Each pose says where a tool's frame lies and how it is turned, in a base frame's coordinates. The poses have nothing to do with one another.
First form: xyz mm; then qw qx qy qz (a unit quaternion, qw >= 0).
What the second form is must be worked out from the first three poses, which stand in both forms.
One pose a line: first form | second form
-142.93 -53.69 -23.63 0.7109 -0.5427 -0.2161 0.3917 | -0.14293 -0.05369 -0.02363 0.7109 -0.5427 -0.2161 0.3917
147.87 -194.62 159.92 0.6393 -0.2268 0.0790 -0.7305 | 0.14787 -0.19462 0.15992 0.6393 -0.2268 0.0790 -0.7305
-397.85 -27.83 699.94 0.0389 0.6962 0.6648 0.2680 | -0.39785 -0.02783 0.69994 0.0389 0.6962 0.6648 0.2680
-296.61 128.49 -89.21 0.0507 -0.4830 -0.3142 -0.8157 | -0.29661 0.12849 -0.08921 0.0507 -0.4830 -0.3142 -0.8157
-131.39 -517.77 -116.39 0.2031 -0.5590 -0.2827 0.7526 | -0.13139 -0.51777 -0.11639 0.2031 -0.5590 -0.2827 0.7526
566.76 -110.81 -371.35 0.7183 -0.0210 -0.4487 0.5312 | 0.56676 -0.11081 -0.37135 0.7183 -0.0210 -0.4487 0.5312
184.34 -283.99 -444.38 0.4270 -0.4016 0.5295 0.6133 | 0.18434 -0.28399 -0.44438 0.4270 -0.4016 0.5295 0.6133
